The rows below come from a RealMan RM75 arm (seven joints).
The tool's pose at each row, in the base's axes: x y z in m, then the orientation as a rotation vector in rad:
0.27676, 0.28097, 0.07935, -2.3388, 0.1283, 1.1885
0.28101, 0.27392, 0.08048, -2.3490, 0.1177, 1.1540
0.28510, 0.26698, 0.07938, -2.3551, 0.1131, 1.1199
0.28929, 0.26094, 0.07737, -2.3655, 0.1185, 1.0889
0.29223, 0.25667, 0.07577, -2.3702, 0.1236, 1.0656
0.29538, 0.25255, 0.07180, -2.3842, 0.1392, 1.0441
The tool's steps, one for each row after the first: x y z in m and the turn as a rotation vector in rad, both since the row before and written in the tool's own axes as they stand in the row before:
0.00073, 0.00436, -0.00703, 0.0008, 0.0229, -0.0161
0.00243, 0.00524, -0.00573, 0.0054, 0.0225, -0.0130
0.00336, 0.00482, -0.00485, 0.0031, 0.0241, -0.0041
0.00256, 0.00349, -0.00327, 0.0051, 0.0173, -0.0031
0.00447, 0.00432, -0.00202, -0.0010, 0.0213, 0.0070

